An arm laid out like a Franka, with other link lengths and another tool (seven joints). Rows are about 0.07 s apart.
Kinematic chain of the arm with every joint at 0, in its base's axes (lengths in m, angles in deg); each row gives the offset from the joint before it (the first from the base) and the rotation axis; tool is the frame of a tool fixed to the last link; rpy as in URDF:
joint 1: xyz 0 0 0.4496 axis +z
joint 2: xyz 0 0 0 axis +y
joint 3: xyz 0 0 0.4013 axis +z
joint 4: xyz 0.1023 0 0 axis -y
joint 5: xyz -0.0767 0 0.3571 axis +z
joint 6: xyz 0 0 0 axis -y
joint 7: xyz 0.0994 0 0 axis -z
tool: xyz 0.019 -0.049 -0.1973 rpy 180 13 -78.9
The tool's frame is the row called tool.
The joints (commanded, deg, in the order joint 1, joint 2, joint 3, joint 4, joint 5, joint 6, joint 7), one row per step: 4.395 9.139 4.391 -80.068 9.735 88.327 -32.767; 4.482 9.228 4.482 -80.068 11.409 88.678 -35.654; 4.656 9.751 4.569 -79.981 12.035 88.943 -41.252; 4.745 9.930 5.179 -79.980 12.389 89.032 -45.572; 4.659 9.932 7.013 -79.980 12.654 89.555 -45.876; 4.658 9.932 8.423 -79.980 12.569 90.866 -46.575
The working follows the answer.
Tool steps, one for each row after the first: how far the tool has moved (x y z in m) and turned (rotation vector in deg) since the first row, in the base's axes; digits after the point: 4 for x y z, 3 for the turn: 0.0016 0.0102 0.0005 1.838 -0.546 2.962; 0.0060 0.0202 -0.0030 2.742 -1.382 8.645; 0.0065 0.0327 -0.0038 3.415 -2.109 13.535; 0.0041 0.0522 -0.0018 4.078 -2.624 15.431; 0.0051 0.0675 0.0020 4.390 -4.025 17.221
Tool pose at each row, in the base's axes (x y z in m, rotation vector in deg; rounded; the steps above come from the unrounded poses): 0.6518 0.1005 0.7097 -156.748 51.569 26.058; 0.6534 0.1107 0.7103 -156.713 46.653 26.427; 0.6578 0.1207 0.7068 -158.721 38.432 26.534; 0.6583 0.1332 0.7060 -160.239 31.332 26.531; 0.6559 0.1527 0.7079 -160.361 28.366 26.318; 0.6569 0.1680 0.7118 -160.675 25.486 24.741

